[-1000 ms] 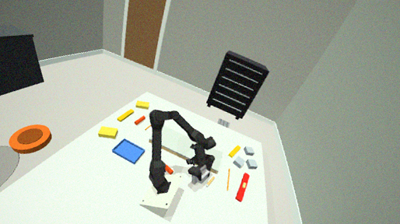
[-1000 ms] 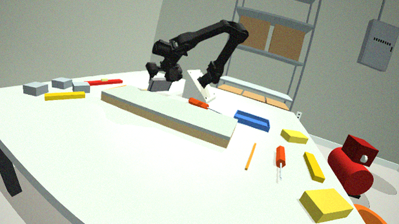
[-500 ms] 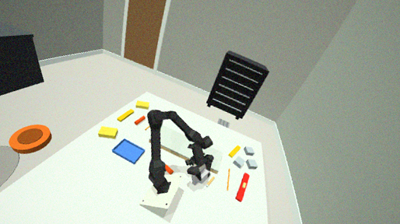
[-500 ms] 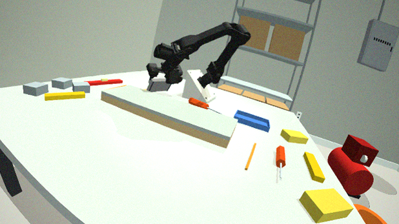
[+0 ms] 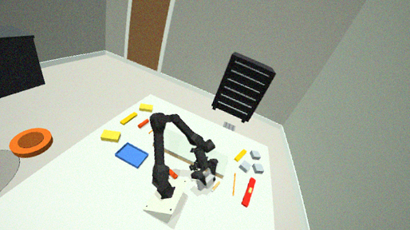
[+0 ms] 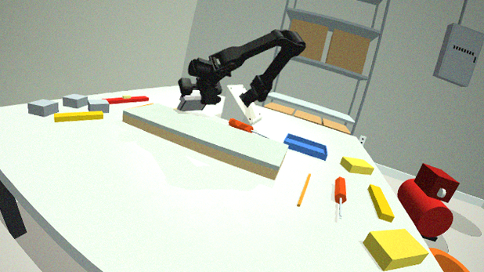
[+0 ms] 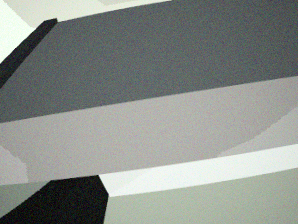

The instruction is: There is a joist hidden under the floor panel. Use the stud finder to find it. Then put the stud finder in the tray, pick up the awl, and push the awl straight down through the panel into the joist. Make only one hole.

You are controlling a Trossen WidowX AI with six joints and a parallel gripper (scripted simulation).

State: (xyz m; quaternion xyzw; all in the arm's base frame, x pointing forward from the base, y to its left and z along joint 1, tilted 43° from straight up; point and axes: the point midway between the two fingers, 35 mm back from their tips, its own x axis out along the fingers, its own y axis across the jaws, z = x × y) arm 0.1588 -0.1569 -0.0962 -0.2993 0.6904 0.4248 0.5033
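Right now my gripper tip is 1 cm to the left of the stud finder, 1 cm short of it and 1 cm above it. Also, from my gripper tip: blue tray 50 cm to the left, 6 cm below, 4 cm ahead; awl 7 cm below, 4 cm to the right; red level 29 cm to the right, 6 cm below, 6 cm ahead.
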